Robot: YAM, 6 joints.
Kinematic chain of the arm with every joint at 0, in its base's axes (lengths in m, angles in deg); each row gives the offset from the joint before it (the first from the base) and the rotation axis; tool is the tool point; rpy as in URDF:
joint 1: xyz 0 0 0.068 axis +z
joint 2: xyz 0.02 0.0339 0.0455 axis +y
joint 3: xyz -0.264 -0.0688 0 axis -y
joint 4: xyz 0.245 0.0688 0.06 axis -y
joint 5: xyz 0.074 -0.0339 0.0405 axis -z
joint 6: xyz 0.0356 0 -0.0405 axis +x
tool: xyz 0 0 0 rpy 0 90 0
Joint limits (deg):
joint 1: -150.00..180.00
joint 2: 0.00..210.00
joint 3: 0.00..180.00
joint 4: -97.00..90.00
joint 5: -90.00..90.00
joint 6: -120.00..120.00
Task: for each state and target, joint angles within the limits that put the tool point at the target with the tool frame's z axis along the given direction. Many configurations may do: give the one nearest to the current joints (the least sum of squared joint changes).
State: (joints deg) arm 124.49 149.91 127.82 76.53 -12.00 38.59
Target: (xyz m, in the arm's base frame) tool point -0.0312 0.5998 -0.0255 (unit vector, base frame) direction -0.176 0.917 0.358
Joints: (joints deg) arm 92.52 192.38 149.73 63.83 -7.79 38.59
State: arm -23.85 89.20 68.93 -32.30 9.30 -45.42
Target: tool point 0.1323 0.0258 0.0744 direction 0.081 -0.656 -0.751
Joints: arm 20.79 86.64 19.10 -34.28 39.92 -45.42
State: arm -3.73 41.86 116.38 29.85 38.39 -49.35
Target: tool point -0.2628 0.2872 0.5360 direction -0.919 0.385 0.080
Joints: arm -49.93 47.05 152.69 69.21 27.10 -49.35
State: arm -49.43 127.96 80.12 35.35 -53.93 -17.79
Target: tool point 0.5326 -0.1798 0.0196 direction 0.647 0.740 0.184
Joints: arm -22.03 176.92 126.29 80.35 -68.22 -17.79
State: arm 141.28 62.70 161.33 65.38 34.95 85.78
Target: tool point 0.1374 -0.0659 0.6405 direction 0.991 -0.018 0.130
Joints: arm 147.42 85.15 171.84 84.56 31.24 85.78
